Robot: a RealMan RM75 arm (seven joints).
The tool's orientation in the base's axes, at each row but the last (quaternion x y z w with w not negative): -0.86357, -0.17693, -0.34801, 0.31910; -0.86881, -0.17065, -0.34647, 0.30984; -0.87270, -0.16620, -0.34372, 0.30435; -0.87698, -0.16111, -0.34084, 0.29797; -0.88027, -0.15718, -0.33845, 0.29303; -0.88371, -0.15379, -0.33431, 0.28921; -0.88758, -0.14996, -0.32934, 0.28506
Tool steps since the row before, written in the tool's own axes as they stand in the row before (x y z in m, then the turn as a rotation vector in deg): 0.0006, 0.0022, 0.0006, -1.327, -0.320, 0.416; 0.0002, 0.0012, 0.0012, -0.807, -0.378, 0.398; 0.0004, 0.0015, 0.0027, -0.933, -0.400, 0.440; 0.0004, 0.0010, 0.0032, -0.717, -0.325, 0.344; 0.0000, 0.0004, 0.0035, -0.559, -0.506, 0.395; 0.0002, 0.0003, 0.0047, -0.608, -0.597, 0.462; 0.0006, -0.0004, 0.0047, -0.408, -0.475, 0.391
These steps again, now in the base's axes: 0.0019, -0.0012, -0.0008, -0.888, 0.405, -1.041; 0.0013, -0.0001, -0.0010, -0.562, 0.479, -0.638; 0.0024, 0.0006, -0.0019, -0.641, 0.512, -0.742; 0.0024, 0.0013, -0.0020, -0.498, 0.411, -0.566; 0.0020, 0.0019, -0.0023, -0.445, 0.596, -0.414; 0.0026, 0.0027, -0.0028, -0.489, 0.705, -0.451; 0.0026, 0.0032, -0.0024, -0.322, 0.581, -0.323
